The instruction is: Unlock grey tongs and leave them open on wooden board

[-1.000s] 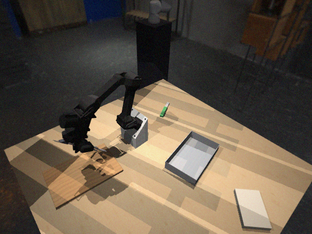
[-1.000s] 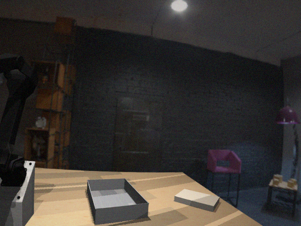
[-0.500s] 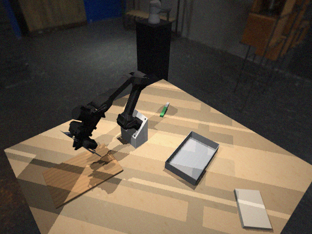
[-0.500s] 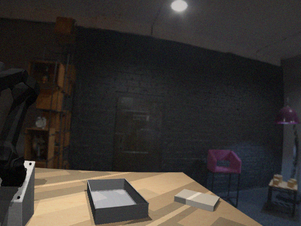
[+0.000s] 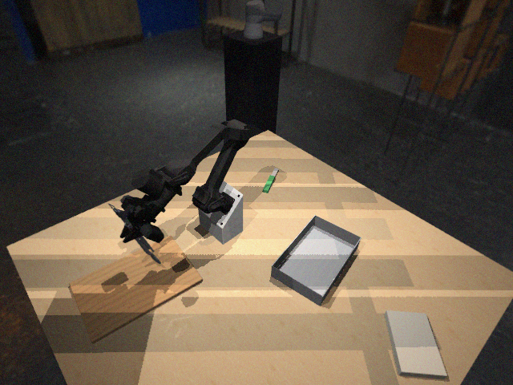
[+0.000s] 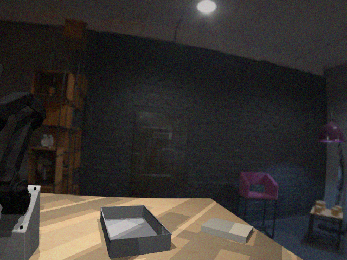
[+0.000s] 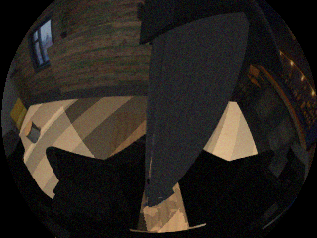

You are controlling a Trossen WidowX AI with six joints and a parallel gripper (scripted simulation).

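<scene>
My gripper tip is now 210 mm above the wooden board. Also, from my gripper tip: white flat block 750 mm ahead, 450 mm to the left, 200 mm below; then grey roasting tin 370 mm ahead, 500 mm to the left, 190 mm below.
</scene>
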